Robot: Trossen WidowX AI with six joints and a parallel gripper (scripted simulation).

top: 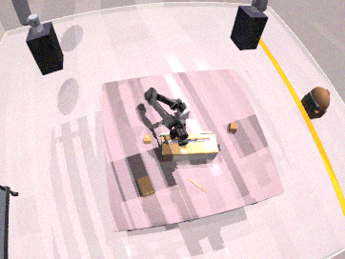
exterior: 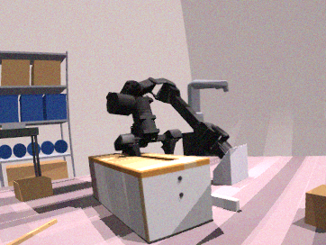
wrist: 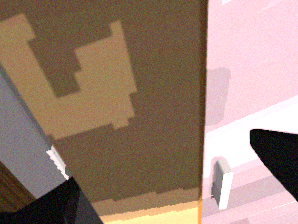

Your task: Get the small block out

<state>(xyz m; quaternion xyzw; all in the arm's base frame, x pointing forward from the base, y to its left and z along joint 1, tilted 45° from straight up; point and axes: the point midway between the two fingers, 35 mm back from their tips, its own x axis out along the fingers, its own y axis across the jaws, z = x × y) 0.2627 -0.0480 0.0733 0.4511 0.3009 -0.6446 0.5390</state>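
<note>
Right now my gripper tip is 4 cm short of the box, 2 cm above it and 1 cm to the right of it. The rest, counted from my gripper tip: block (6 cm ahead, 2 cm to the left); flat tan piece (36 cm to the right, 26 cm ahead, 6 cm below); thin stick (34 cm ahead, 8 cm below, 2 cm to the right).
</note>
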